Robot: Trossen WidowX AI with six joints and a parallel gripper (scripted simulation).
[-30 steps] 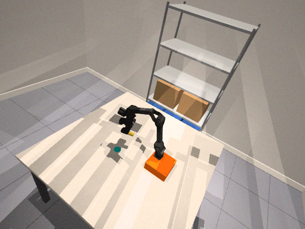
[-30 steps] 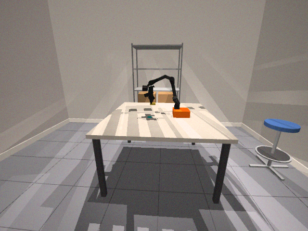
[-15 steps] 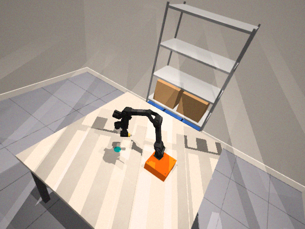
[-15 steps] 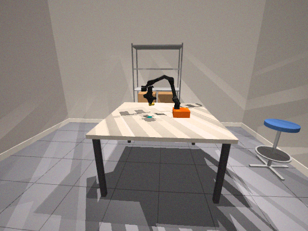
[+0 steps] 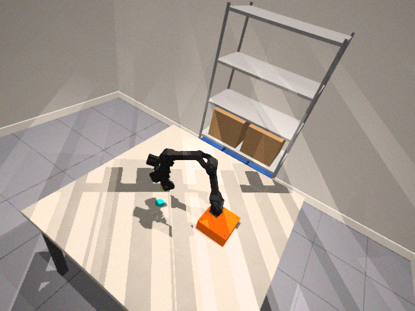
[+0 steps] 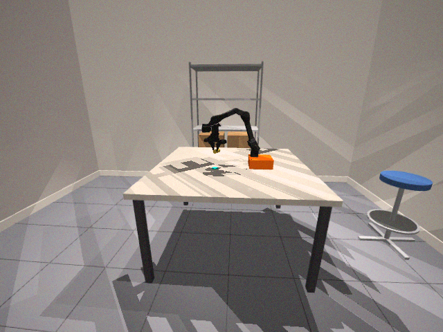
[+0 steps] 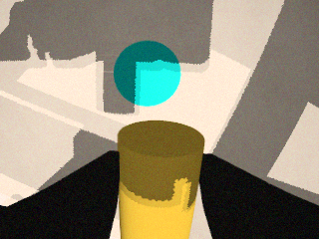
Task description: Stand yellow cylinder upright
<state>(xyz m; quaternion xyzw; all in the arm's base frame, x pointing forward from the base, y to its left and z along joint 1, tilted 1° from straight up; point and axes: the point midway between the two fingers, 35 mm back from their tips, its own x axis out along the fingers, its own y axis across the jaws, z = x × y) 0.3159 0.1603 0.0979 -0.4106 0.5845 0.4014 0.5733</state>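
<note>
Now: gripper tip 140 mm above the cyan circle and 10 mm to the right of it. From my gripper tip the other things lie so: yellow tall cylinder: 20 mm to the right, 10 mm behind.
</note>
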